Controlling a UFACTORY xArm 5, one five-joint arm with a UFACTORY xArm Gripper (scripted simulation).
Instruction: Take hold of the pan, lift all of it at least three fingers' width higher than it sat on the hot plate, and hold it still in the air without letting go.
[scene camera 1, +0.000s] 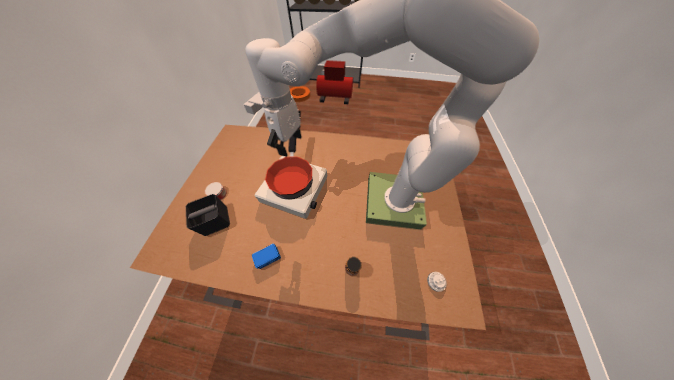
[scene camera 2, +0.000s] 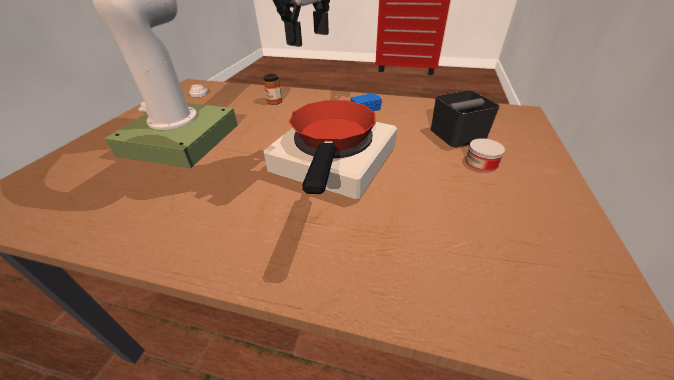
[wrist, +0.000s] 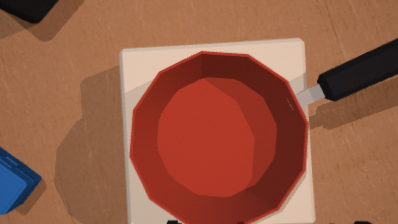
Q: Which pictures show the red pan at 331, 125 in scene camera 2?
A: Scene camera 1, scene camera 2 and the wrist view: all of them.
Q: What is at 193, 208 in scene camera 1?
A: A black box.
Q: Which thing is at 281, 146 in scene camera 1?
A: The gripper.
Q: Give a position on a red pan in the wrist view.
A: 217, 130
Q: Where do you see a red pan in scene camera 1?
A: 290, 174
